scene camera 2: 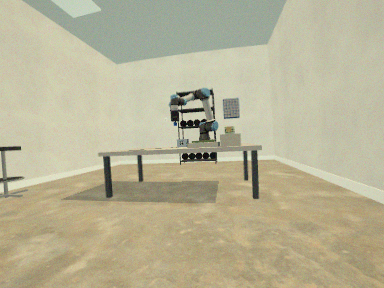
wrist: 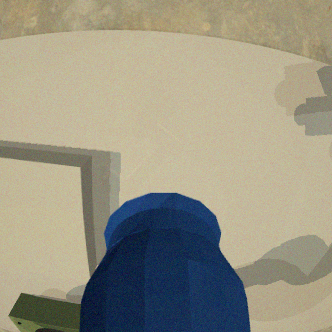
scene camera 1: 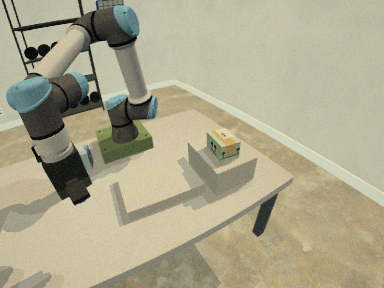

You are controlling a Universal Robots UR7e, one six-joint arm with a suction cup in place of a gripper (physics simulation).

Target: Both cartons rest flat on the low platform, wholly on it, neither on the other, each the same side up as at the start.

Labels:
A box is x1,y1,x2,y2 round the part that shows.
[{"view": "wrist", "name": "my suction cup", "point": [162,259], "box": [79,192,249,331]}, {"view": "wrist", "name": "low platform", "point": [54,234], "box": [0,146,95,282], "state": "on the table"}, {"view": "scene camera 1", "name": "low platform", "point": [145,189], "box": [116,153,204,220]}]

